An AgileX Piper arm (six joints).
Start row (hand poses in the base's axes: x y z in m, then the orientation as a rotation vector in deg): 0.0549 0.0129 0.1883 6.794 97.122 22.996
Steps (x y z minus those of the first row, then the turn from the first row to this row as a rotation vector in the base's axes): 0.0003 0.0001 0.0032 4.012 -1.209 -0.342; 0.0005 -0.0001 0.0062 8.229 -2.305 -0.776; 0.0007 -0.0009 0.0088 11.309 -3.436 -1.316; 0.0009 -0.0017 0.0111 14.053 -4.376 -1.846; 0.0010 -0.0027 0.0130 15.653 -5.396 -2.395; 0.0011 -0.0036 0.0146 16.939 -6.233 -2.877; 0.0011 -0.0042 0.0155 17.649 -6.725 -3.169
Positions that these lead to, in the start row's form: 0.0552 0.0130 0.1915 9.749 95.114 26.137; 0.0554 0.0128 0.1945 12.933 93.073 29.344; 0.0556 0.0120 0.1971 15.350 91.173 31.484; 0.0558 0.0112 0.1994 17.544 89.498 33.333; 0.0559 0.0102 0.2013 18.897 88.014 34.206; 0.0560 0.0093 0.2029 20.007 86.789 34.868; 0.0560 0.0087 0.2038 20.630 86.077 35.211
